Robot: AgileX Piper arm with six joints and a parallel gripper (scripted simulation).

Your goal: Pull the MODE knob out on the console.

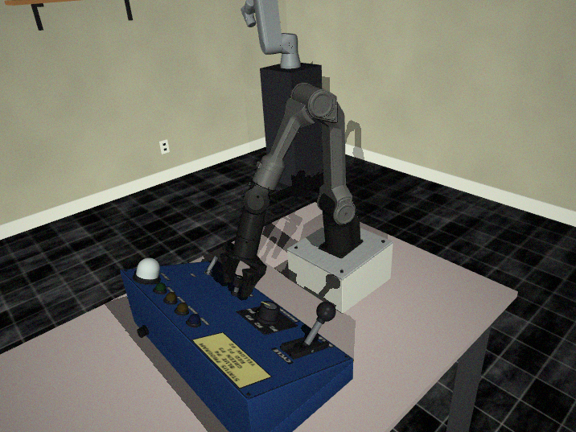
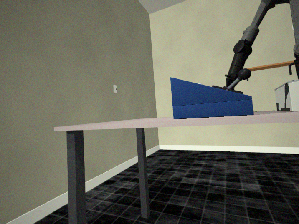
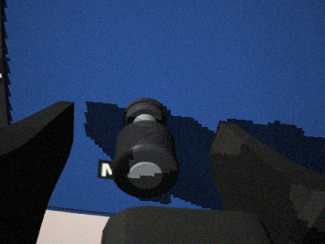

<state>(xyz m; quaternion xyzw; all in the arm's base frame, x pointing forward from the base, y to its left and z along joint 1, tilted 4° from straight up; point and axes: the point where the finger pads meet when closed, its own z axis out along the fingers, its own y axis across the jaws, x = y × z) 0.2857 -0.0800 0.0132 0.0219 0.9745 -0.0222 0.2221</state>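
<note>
Right now my hand is 10 mm below the mode knob. The rest, counted from my hand: program dial: 10 mm ahead, 110 mm to the left; then toggle switch: 10 mm behind, 120 mm to the right; then blue console: 30 mm ahead, 60 mm to the left, 20 mm below.
</note>
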